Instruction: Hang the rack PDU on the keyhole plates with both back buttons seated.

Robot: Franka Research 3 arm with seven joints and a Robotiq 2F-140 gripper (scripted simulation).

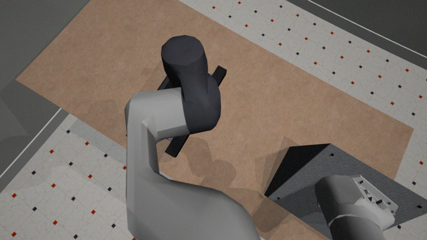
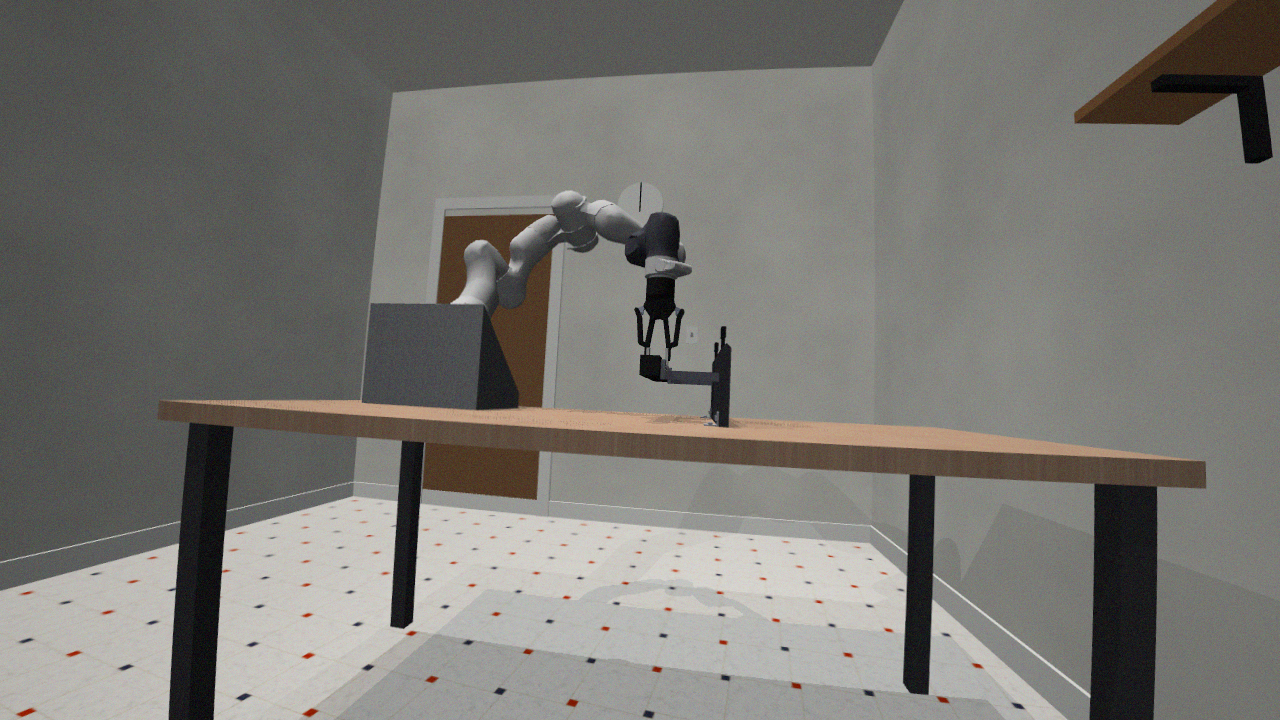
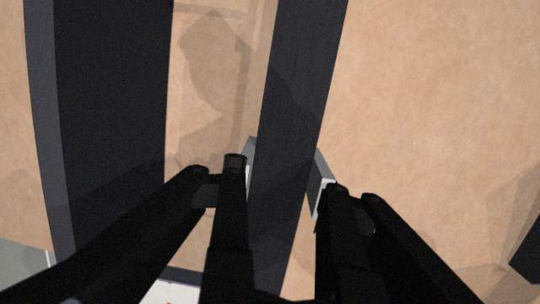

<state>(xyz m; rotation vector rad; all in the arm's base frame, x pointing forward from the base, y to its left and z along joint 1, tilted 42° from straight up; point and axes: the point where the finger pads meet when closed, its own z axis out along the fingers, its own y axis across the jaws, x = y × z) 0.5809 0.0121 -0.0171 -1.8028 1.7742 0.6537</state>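
Right now the rack PDU is 20 mm below my hand and 20 mm ahead of it. From my hand the other things lie so: dark upright board (160 mm ahead, 70 mm below).
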